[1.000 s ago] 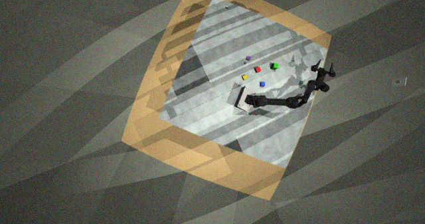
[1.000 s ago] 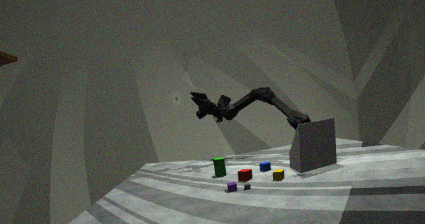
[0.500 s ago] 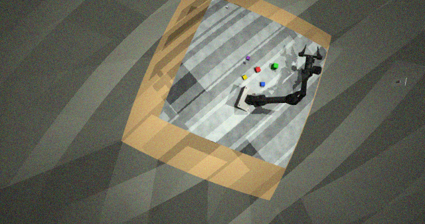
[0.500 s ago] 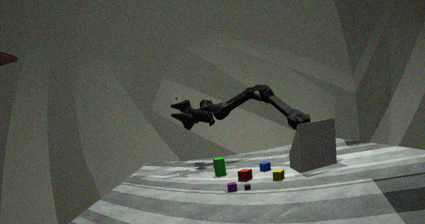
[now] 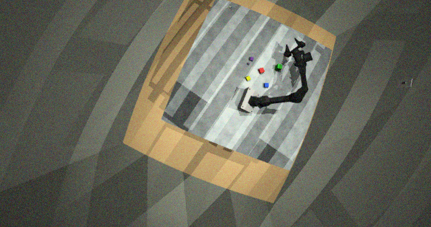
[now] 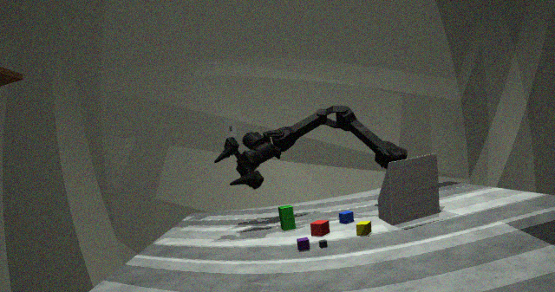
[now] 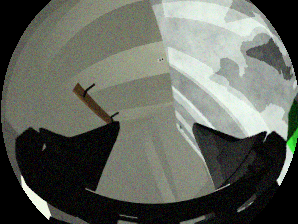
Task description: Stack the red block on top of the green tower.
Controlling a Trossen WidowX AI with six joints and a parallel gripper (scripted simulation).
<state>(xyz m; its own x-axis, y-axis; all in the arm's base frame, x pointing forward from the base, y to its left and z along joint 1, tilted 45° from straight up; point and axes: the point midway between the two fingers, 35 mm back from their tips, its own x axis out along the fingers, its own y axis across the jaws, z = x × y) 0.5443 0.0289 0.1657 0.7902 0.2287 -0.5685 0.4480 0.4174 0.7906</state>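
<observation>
Right now the red block is 28 cm behind my gripper tip, 9 cm to the left of it and 20 cm below it. The rest, counted from my gripper tip: blue cube (38 cm behind, 1 cm to the right, 20 cm below); then purple cube (23 cm behind, 21 cm to the left, 20 cm below); then small dark cube (28 cm behind, 22 cm to the left, 21 cm below).
</observation>
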